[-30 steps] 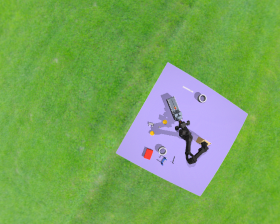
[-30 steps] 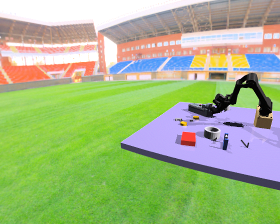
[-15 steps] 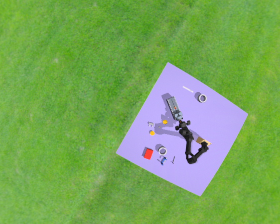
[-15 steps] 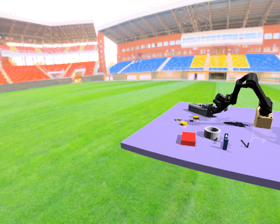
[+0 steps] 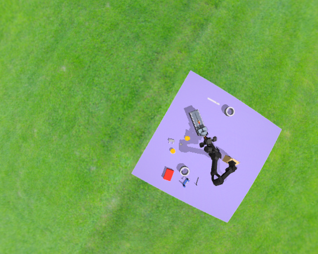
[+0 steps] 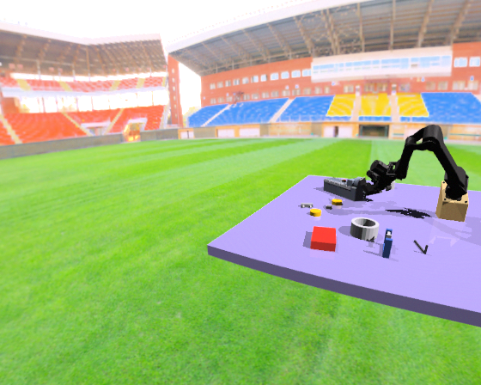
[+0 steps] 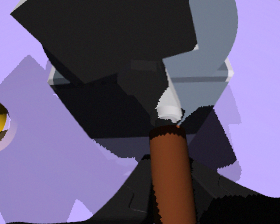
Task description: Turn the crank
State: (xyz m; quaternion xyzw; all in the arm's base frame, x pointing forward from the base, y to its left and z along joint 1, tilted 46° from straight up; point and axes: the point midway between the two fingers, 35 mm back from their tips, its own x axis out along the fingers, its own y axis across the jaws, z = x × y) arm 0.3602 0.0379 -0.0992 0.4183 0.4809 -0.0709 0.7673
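Right now the red pointer is 14 cm ahead of my gripper tip, 7 cm to the right of it and 5 cm above it. Also, from my gripper tip: brown crank handle (2 cm behind, 1 cm to the left, 3 cm above); white bar (12 cm ahead, 37 cm to the right, 3 cm below); small grey bracket (25 cm ahead, 24 cm to the left, 3 cm below).
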